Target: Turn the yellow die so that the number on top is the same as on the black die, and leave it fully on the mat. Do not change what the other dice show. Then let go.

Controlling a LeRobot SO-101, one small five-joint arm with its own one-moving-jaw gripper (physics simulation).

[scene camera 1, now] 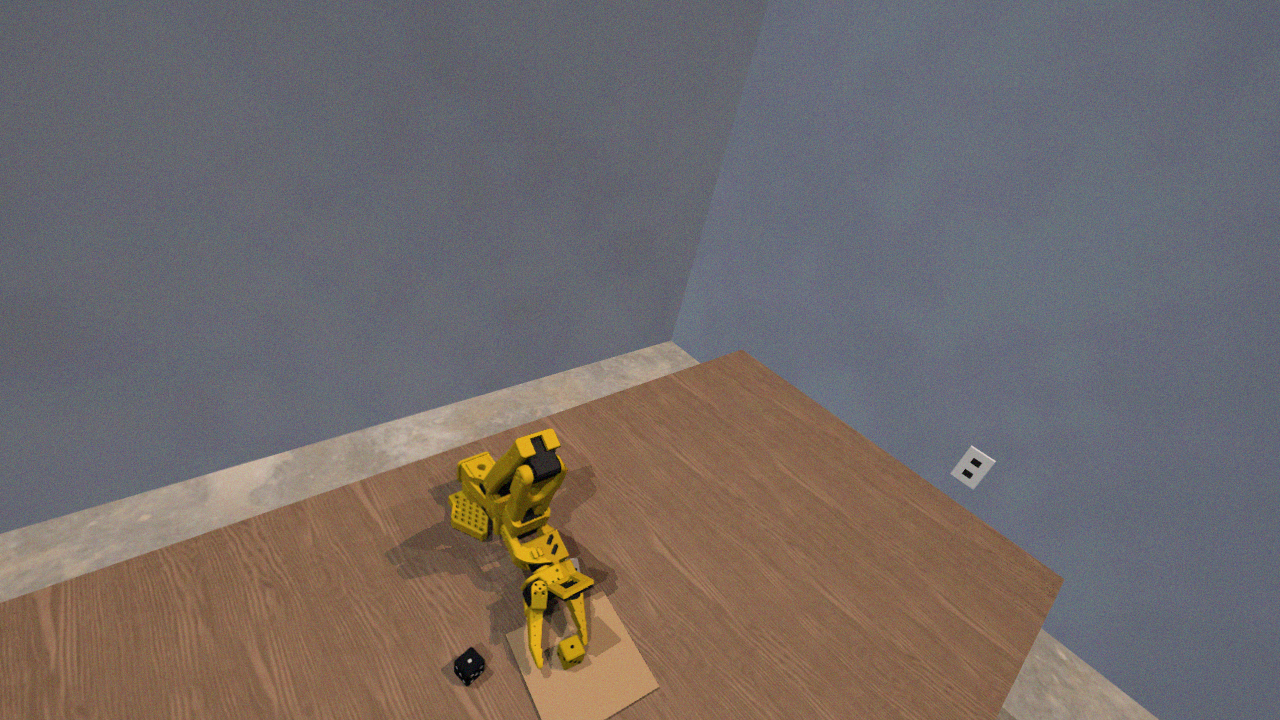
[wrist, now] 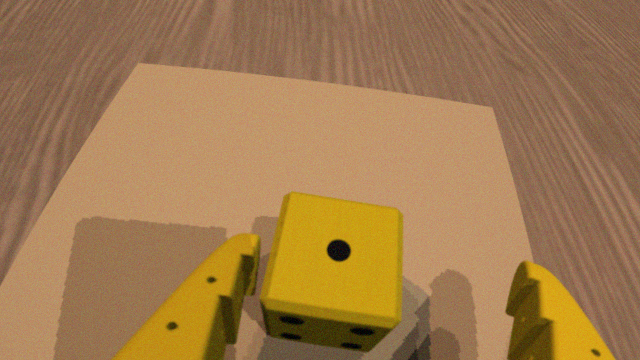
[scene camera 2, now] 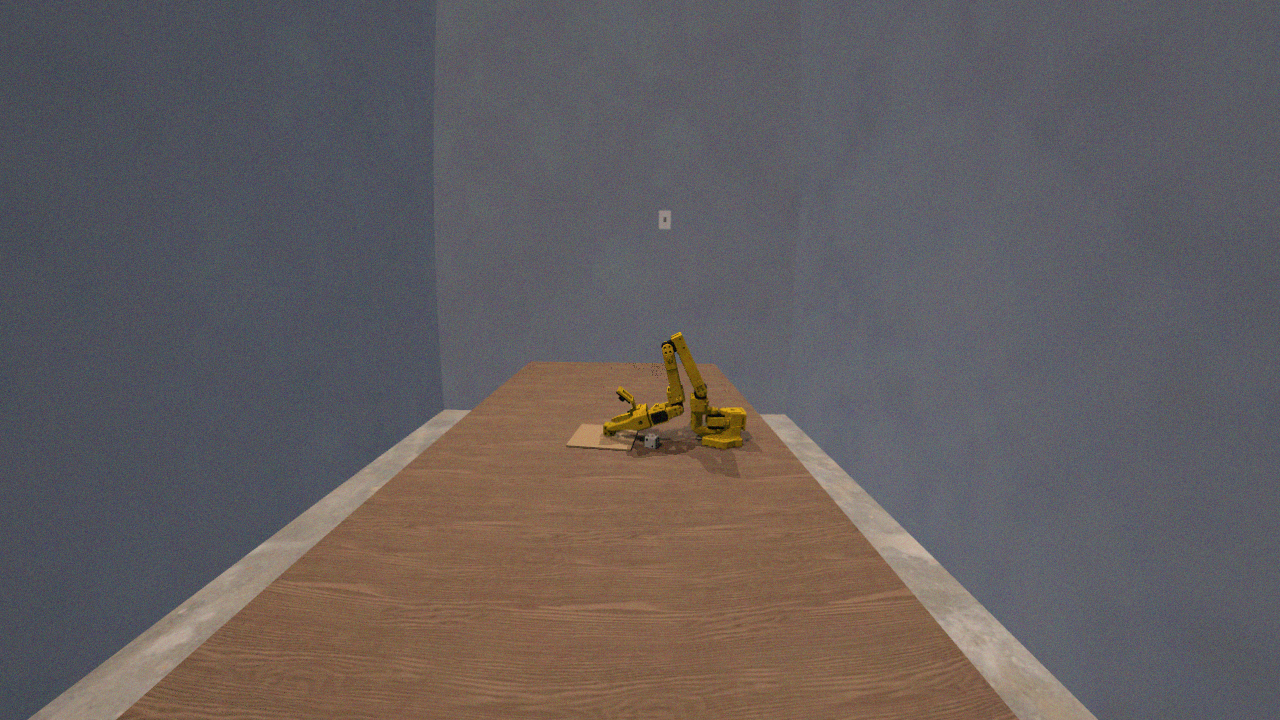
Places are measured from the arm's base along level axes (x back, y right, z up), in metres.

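Where they show: hand, its tool point: [scene camera 1: 582, 642] [wrist: 258, 257] [scene camera 2: 608, 428]; arm's base, origin of its link: [scene camera 1: 493, 519] [scene camera 2: 711, 439].
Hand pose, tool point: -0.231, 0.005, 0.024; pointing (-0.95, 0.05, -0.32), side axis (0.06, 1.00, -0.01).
Observation:
Things, the pixels of their top centre, and the offset from my tool point, as dx, dy, dz. Level surfaces: height alone.
- yellow die, centre of its top: [wrist: 338, 250] [scene camera 1: 572, 646] [scene camera 2: 609, 423] +0.001, +0.015, +0.005
- tan mat, centre of its top: [wrist: 283, 251] [scene camera 1: 581, 660] [scene camera 2: 604, 435] -0.011, +0.005, -0.020
- black die, centre of its top: [scene camera 1: 469, 660] +0.054, +0.119, +0.001
- small white die, centre of its top: [scene camera 1: 570, 565] [scene camera 2: 652, 435] +0.095, -0.047, +0.001
- wooden table, height of its surface: dz -0.024
The yellow die [scene camera 1: 571, 651] [wrist: 332, 257] sits on the tan mat [scene camera 1: 617, 680] [scene camera 2: 586, 434] [wrist: 300, 125], with one pip on top. Its side toward the wrist camera shows four pips. My gripper [scene camera 1: 563, 654] [scene camera 2: 609, 431] [wrist: 390, 251] is open, its jaws on either side of the die. In the wrist view the left jaw is close beside the die, and a wider gap separates it from the right jaw. Neither jaw plainly presses on it. The black die [scene camera 1: 469, 665] stands on the table left of the mat in scene camera 1, with one pip on top.
A small white die [scene camera 2: 651, 441] stands near the mat, under or beside the arm; it is partly hidden behind the wrist in scene camera 1 [scene camera 1: 575, 565]. The arm's base stands behind the mat on the wooden table [scene camera 1: 716, 501] [scene camera 2: 572, 555] [wrist: 350, 40].

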